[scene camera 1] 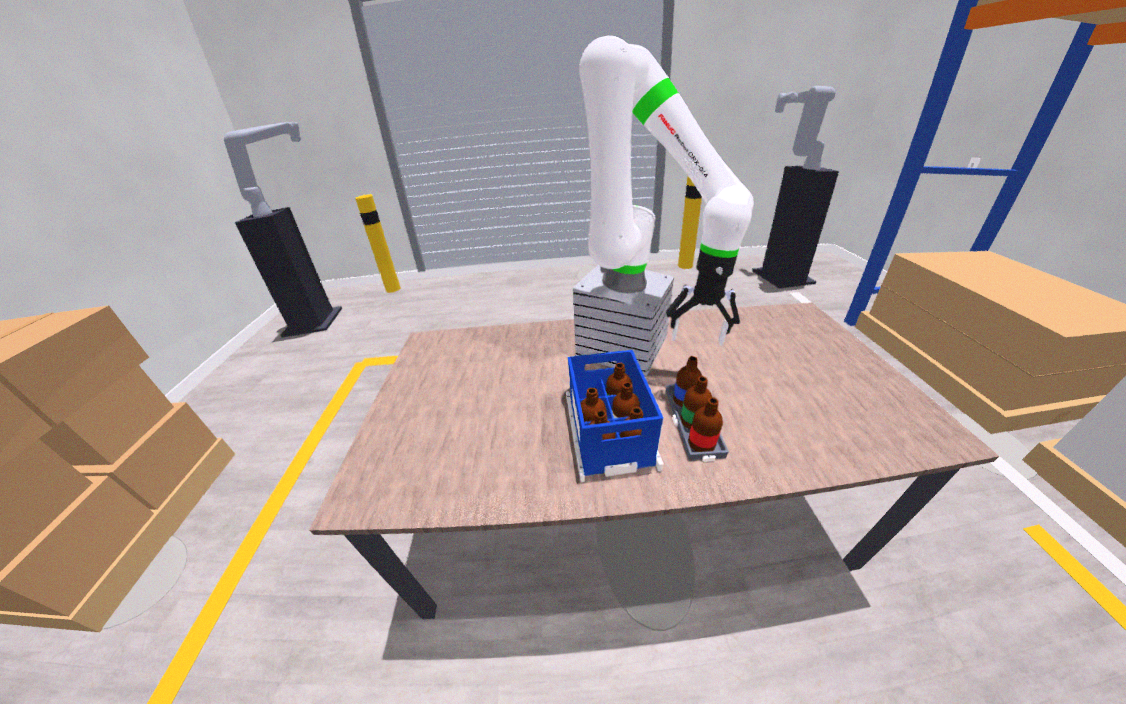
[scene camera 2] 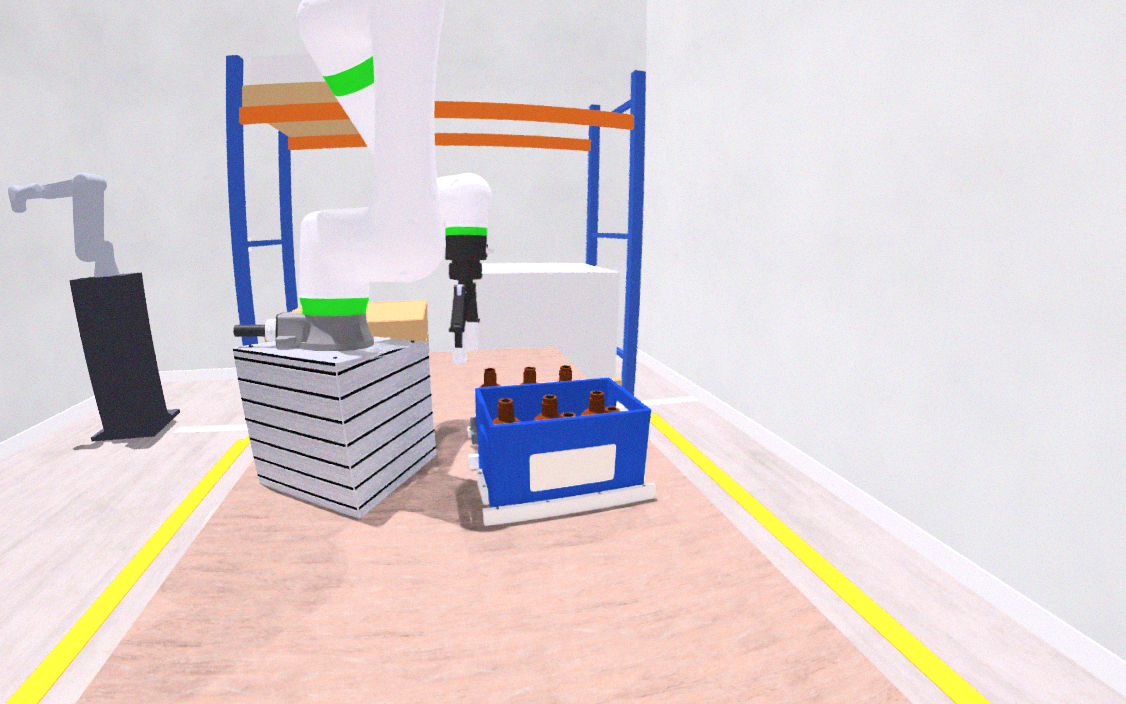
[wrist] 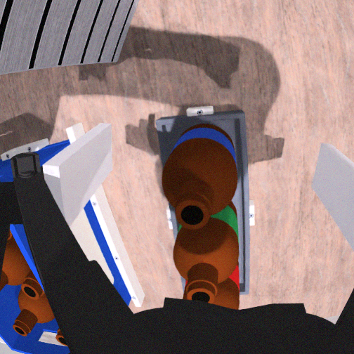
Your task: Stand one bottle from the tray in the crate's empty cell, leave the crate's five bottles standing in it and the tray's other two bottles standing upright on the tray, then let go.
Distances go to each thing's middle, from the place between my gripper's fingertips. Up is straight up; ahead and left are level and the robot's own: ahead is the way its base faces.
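Scene:
I consider the blue-labelled bottle (scene camera 1: 686, 377) and where my hand is from it: 3 cm to the left of it, 5 cm short of it, and 10 cm above it.

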